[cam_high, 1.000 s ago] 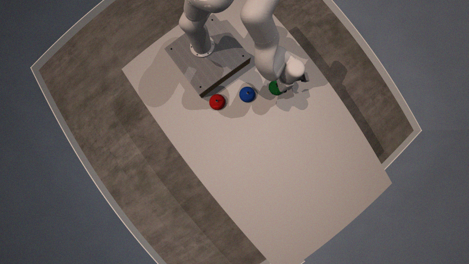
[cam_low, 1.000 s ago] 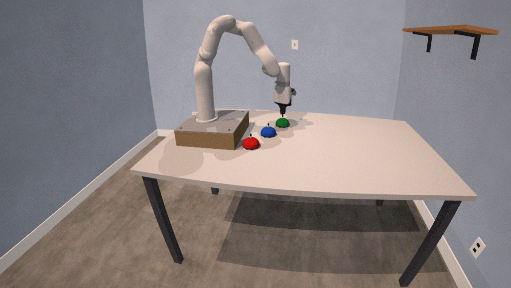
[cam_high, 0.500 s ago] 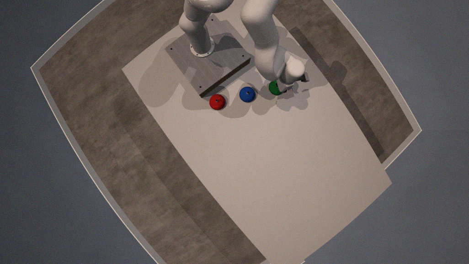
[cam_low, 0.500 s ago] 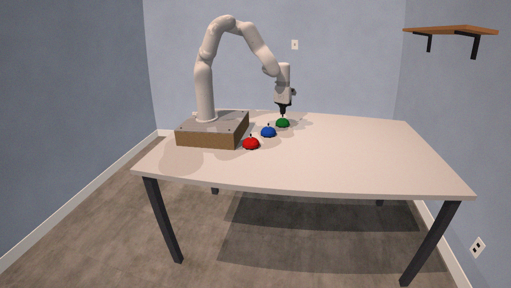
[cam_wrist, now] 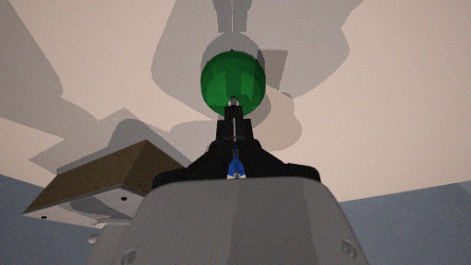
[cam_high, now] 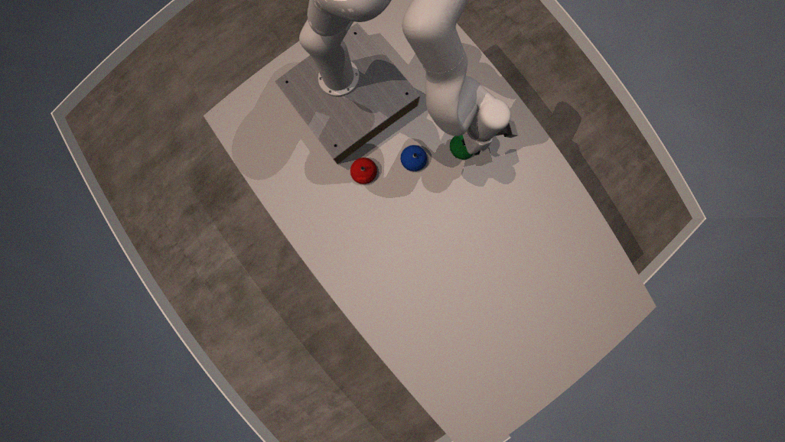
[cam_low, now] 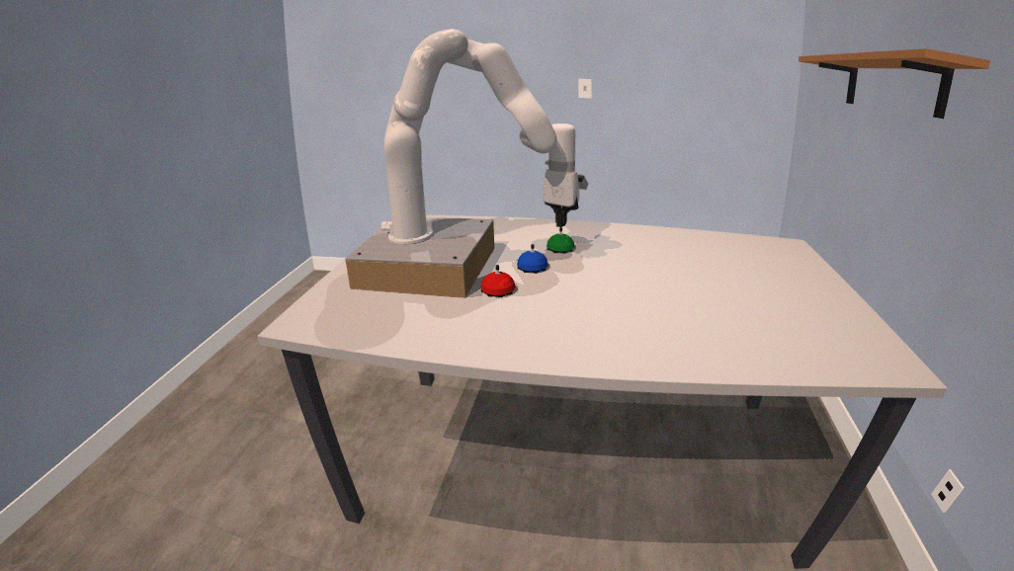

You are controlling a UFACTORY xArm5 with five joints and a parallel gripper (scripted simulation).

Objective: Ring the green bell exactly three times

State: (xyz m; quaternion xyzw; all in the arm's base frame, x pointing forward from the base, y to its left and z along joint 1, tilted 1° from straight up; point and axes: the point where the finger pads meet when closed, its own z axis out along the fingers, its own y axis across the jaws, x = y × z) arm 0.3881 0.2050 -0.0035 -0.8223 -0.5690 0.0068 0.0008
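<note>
Now: hand 50 mm above the green bell. The rest, counted from my hand: blue bell: 150 mm to the right, 60 mm behind, 50 mm below; then red bell: 310 mm to the right, 120 mm behind, 50 mm below.
</note>
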